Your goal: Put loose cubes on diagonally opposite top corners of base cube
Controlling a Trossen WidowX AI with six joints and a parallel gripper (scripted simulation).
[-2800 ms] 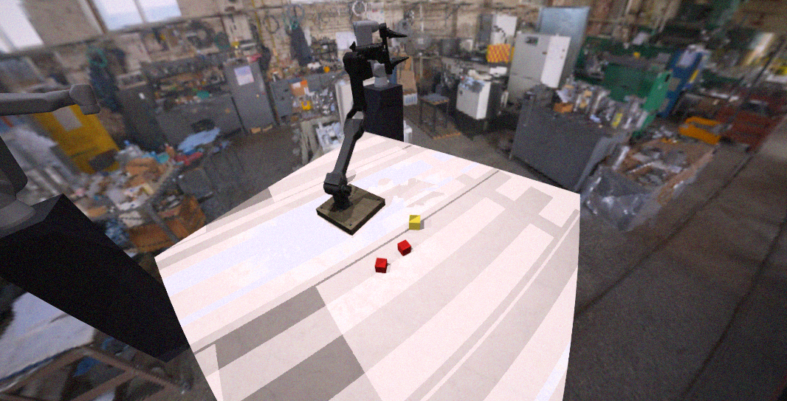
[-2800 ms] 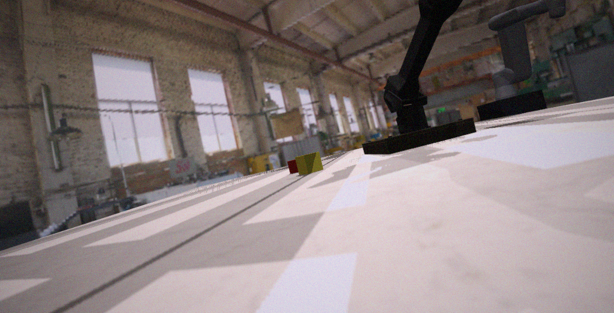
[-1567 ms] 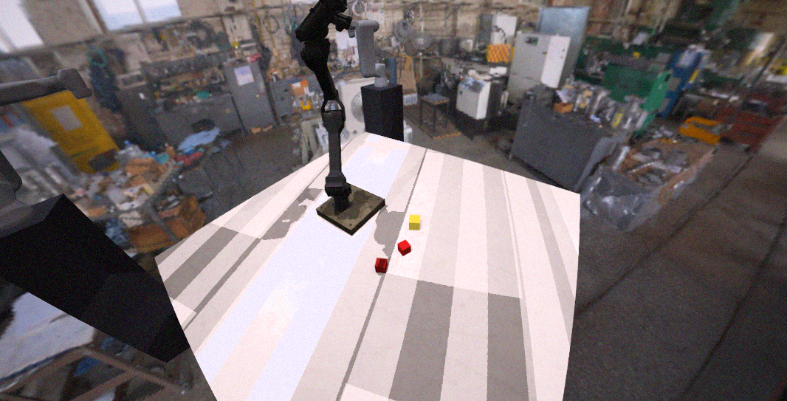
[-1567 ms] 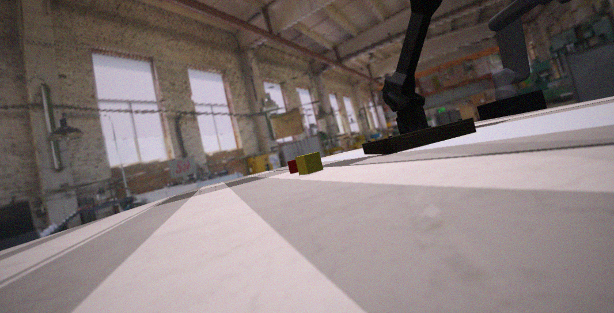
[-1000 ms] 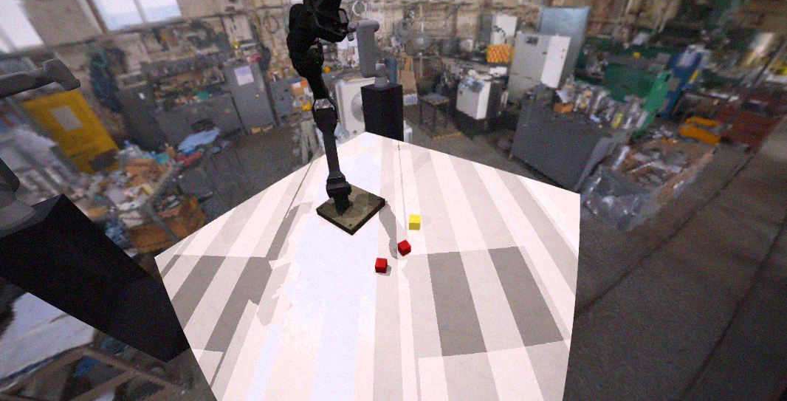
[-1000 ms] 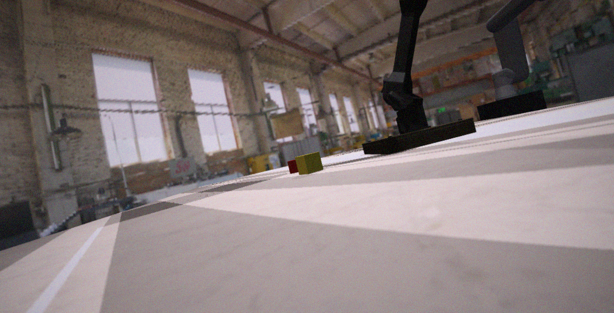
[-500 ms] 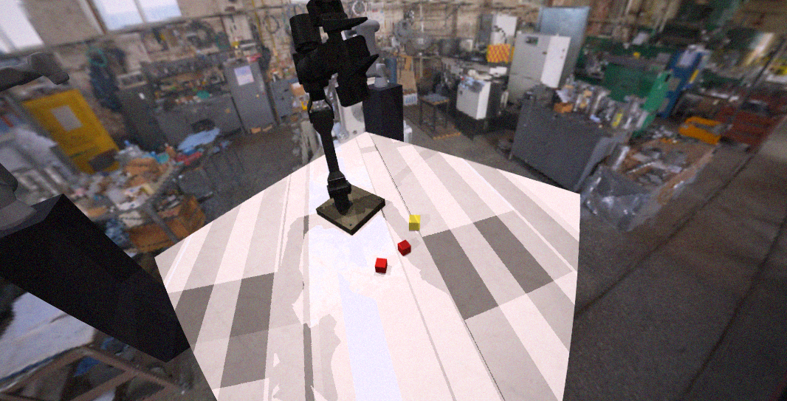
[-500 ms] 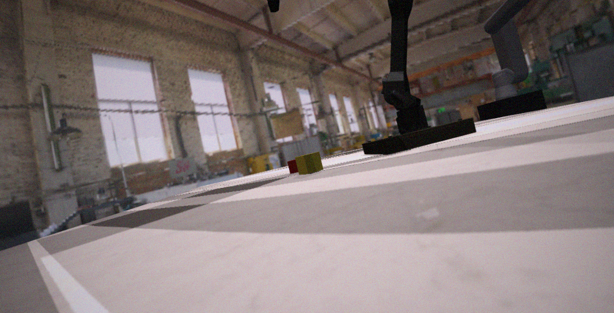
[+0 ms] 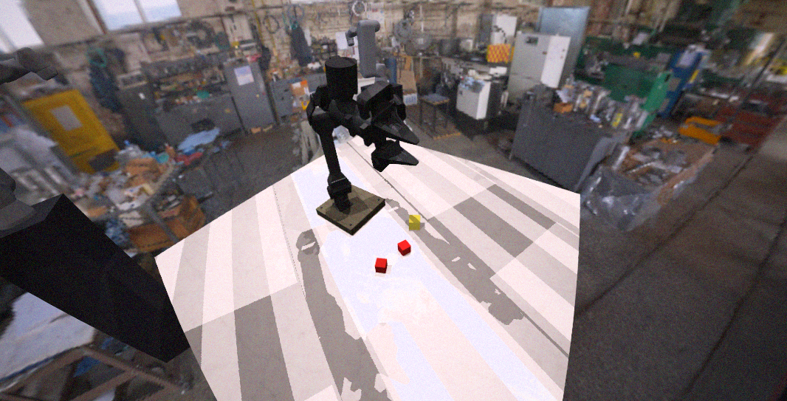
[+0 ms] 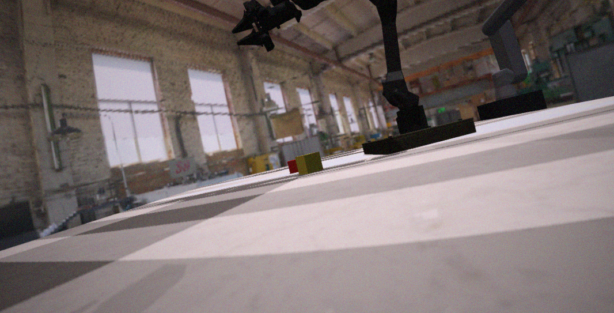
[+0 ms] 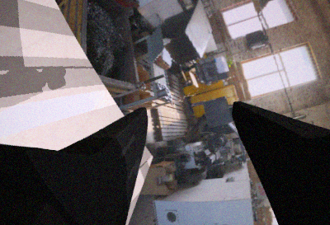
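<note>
Now: gripper tip 170 mm past the yellow cube, 190 mm to the right of it and 430 mm above it.
</note>
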